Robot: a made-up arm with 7 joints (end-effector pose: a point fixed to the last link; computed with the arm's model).
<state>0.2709 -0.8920 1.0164 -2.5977 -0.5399 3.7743 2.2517</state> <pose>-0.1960 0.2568 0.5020 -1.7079 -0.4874 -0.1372</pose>
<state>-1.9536 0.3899 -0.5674 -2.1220 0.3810 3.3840 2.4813</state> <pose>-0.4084 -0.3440 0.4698 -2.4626 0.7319 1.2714</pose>
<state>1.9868 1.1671 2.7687 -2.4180 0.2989 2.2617 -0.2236</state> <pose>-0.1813 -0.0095 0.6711 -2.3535 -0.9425 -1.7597</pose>
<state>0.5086 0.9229 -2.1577 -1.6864 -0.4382 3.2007 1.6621</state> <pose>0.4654 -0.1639 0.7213 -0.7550 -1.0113 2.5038</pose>
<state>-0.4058 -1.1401 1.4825 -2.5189 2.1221 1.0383 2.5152</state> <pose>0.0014 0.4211 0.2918 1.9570 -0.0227 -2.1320</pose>
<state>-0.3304 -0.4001 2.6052 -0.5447 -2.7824 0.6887 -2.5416</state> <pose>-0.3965 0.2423 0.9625 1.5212 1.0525 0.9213</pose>
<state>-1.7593 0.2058 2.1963 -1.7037 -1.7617 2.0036 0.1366</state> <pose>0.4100 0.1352 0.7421 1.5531 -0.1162 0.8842</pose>
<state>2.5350 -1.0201 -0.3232 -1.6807 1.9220 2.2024 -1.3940</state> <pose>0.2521 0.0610 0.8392 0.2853 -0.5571 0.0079</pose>
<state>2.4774 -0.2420 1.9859 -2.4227 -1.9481 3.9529 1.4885</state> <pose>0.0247 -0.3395 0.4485 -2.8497 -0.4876 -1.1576</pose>
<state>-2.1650 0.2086 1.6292 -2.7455 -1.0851 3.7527 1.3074</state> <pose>0.2429 -0.1338 0.4519 -2.2014 -0.4673 -0.9534</pose>
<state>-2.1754 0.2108 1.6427 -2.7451 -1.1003 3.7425 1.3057</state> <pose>0.2427 -0.1321 0.4521 -2.2142 -0.4744 -0.9328</pose>
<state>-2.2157 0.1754 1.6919 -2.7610 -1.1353 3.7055 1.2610</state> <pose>0.2451 -0.1171 0.4476 -2.3243 -0.5158 -0.8224</pose>
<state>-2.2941 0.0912 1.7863 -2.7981 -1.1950 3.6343 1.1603</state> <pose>0.2509 -0.0870 0.4318 -2.5756 -0.5495 -0.5728</pose>
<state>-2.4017 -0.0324 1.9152 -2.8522 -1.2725 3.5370 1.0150</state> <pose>0.2577 -0.0511 0.3987 -2.9022 -0.4680 -0.2261</pose>
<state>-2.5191 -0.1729 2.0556 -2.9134 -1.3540 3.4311 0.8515</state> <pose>0.2597 -0.0211 0.3521 -3.1307 -0.2430 0.0806</pose>
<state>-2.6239 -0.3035 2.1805 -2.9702 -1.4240 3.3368 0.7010</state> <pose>0.2538 -0.0021 0.3062 3.0860 0.0193 0.3034</pose>
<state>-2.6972 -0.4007 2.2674 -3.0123 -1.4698 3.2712 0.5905</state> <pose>0.2444 0.0077 0.2738 3.1195 0.2109 0.4606</pose>
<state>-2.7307 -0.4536 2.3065 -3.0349 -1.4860 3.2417 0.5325</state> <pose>0.2382 0.0116 0.2579 -3.1205 0.3022 0.5419</pose>
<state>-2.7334 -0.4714 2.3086 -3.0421 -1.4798 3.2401 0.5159</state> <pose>0.2370 0.0123 0.2536 -3.1092 0.3247 0.5526</pose>
